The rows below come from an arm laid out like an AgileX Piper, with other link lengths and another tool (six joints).
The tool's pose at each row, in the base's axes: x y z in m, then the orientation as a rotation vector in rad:
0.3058, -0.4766, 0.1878, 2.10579, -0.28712, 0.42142
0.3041, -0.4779, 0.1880, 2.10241, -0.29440, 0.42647
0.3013, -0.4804, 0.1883, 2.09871, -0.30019, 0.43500
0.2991, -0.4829, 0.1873, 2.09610, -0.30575, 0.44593
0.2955, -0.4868, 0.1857, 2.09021, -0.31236, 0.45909
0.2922, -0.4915, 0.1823, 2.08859, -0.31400, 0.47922
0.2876, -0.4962, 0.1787, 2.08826, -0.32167, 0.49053
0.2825, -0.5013, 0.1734, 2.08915, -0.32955, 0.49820
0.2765, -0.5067, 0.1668, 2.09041, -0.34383, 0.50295
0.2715, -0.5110, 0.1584, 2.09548, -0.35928, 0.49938
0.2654, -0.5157, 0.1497, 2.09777, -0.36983, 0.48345
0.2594, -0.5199, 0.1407, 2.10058, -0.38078, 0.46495
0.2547, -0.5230, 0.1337, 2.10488, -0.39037, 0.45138
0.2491, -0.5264, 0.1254, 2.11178, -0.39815, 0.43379
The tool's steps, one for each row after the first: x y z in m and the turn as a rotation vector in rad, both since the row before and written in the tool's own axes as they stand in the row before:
-0.0014, 0.0015, 0.0007, -0.00262, 0.00134, 0.00719
-0.0023, 0.0026, 0.0014, -0.00206, 0.00437, 0.00754
-0.0023, 0.0014, 0.0022, -0.00043, 0.00584, 0.00839
-0.0038, 0.0022, 0.0034, -0.00309, 0.00770, 0.01000
-0.0043, 0.0012, 0.0050, 0.00303, 0.01335, 0.00943
-0.0056, 0.0016, 0.0048, 0.00182, 0.00468, 0.01014
-0.0068, 0.0009, 0.0058, 0.00213, 0.00183, 0.00882
-0.0082, 0.0005, 0.0064, 0.00133, -0.00276, 0.01219
-0.0082, -0.0017, 0.0066, 0.00285, -0.00978, 0.00970
-0.0092, -0.0011, 0.0070, -0.00255, -0.01539, 0.00112
-0.0092, -0.0017, 0.0069, -0.00262, -0.01742, 0.00040
-0.0071, -0.0014, 0.0053, 0.00023, -0.01398, 0.00143
-0.0084, -0.0018, 0.0062, 0.00186, -0.01663, -0.00146

